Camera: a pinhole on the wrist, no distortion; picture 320 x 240 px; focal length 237.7 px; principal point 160.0 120.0 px. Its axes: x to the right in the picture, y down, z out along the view. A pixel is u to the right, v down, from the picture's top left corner.
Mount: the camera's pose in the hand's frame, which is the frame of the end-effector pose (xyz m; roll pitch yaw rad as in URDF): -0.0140 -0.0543 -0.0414 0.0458 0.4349 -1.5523
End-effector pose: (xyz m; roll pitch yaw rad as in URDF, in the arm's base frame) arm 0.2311 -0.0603 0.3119 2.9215 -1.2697 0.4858
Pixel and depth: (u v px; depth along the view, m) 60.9 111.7 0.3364
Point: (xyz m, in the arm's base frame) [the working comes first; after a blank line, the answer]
In the camera's frame: -0.1402 -0.0117 0.3364

0.4998 0.0782 0.1752
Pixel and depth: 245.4 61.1 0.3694
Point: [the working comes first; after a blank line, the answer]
In the camera's frame: 0.1327 -0.0915 0.3694

0.3270 0.2972 0.1109
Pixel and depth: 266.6 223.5 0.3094
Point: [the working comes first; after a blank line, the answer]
In the camera's frame: 0.1388 0.1347 0.3094

0.3483 0.2985 0.3441
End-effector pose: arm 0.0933 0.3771 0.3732 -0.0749 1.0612 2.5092
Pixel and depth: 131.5 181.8 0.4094
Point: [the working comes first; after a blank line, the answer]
In the camera's frame: -0.0491 0.1064 0.4094

-0.1033 0.7139 0.4860
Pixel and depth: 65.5 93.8 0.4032
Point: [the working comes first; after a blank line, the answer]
In the camera's frame: -0.1603 -0.0444 0.4032

-0.1250 0.5985 0.6323
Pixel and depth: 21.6 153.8 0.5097
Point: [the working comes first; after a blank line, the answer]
In the camera's frame: -0.2968 0.0725 0.5097

-0.3293 0.6361 0.6102
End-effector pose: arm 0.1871 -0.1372 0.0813 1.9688 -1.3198 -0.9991
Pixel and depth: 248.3 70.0 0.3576
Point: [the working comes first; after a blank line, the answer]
In the camera's frame: 0.1328 -0.0752 0.3576

0.3091 -0.4744 -0.1121
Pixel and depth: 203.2 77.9 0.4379
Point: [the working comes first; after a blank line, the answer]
In the camera's frame: 0.0796 -0.0776 0.4379

0.2422 -0.5427 -0.1240
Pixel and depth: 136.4 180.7 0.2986
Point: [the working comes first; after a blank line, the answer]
In the camera's frame: -0.0296 0.0763 0.2986

0.1779 -0.4301 0.0714
